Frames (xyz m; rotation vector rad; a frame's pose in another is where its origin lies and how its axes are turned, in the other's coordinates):
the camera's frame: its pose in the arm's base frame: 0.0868 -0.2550 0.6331 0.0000 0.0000 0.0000
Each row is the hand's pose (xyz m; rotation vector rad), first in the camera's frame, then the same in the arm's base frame.
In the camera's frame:
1: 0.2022 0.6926 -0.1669 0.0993 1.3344 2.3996
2: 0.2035 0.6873 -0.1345 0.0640 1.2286 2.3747
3: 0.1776 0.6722 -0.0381 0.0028 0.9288 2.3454
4: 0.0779 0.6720 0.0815 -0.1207 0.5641 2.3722
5: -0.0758 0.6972 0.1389 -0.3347 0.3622 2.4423
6: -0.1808 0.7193 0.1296 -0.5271 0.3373 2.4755
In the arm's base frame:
1: 0.2890 0.4376 0.4662 0.0993 1.3344 2.3996
2: 0.2903 0.4323 0.4986 0.0640 1.2286 2.3747
3: 0.2644 0.4172 0.5950 0.0028 0.9288 2.3454
4: 0.1647 0.4170 0.7146 -0.1207 0.5641 2.3722
5: 0.0110 0.4422 0.7720 -0.3347 0.3622 2.4423
6: -0.0940 0.4643 0.7627 -0.5271 0.3373 2.4755

